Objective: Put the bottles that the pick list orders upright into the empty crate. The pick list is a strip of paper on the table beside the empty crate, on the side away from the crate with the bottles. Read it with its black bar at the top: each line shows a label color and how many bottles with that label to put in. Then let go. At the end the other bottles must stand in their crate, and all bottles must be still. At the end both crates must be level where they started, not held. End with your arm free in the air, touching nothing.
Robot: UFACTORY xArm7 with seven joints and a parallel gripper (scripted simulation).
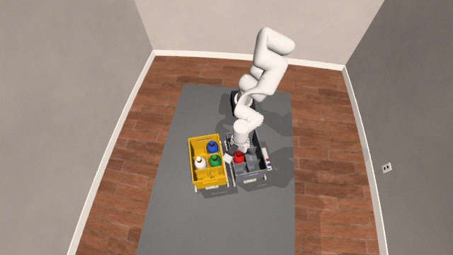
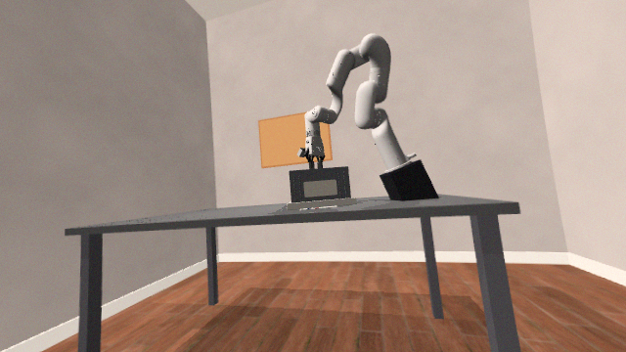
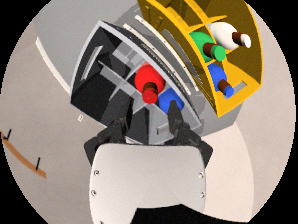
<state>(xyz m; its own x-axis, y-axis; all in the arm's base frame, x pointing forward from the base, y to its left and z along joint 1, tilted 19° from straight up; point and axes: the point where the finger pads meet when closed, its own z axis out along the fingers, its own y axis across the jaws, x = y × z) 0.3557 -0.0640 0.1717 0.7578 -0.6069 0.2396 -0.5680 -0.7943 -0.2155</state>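
Now: the red-label bottle 110 mm below my hand. The rest, counted from my hand: grey crate 10 mm behind, 40 mm to the left, 120 mm below; then yellow crate 20 mm ahead, 190 mm to the right, 120 mm below; then green bottle 20 mm ahead, 140 mm to the right, 110 mm below.
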